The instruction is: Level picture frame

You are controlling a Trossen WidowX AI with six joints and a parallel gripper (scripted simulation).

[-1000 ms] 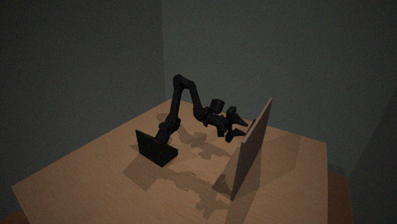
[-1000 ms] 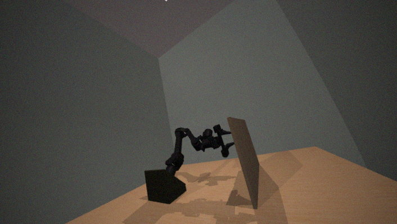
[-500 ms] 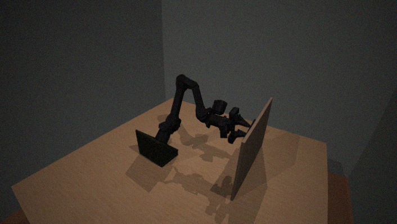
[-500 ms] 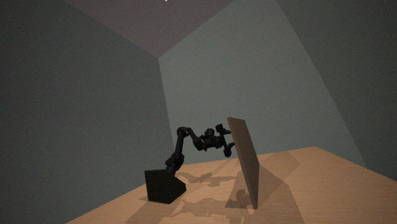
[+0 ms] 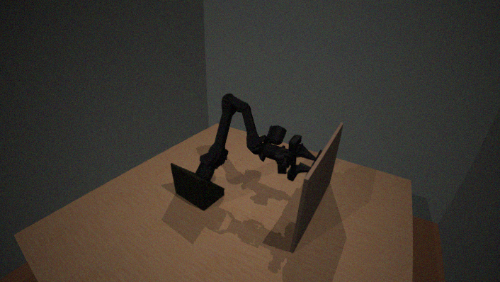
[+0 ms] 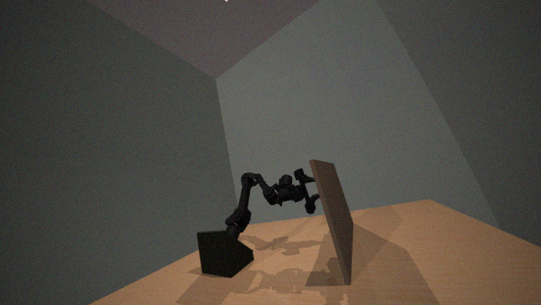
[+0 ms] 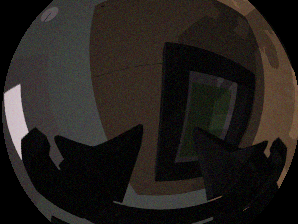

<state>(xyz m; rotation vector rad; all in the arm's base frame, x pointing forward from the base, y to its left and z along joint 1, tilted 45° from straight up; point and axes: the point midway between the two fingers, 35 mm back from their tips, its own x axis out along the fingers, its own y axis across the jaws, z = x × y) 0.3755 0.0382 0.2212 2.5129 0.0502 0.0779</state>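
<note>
Right now the picture frame is 50 mm below my gripper tip, 10 mm to the left of it and 10 mm ahead of it. The rest, counted from my gripper tip: wall panel (70 mm below, 20 mm ahead, 10 mm to the left).
</note>
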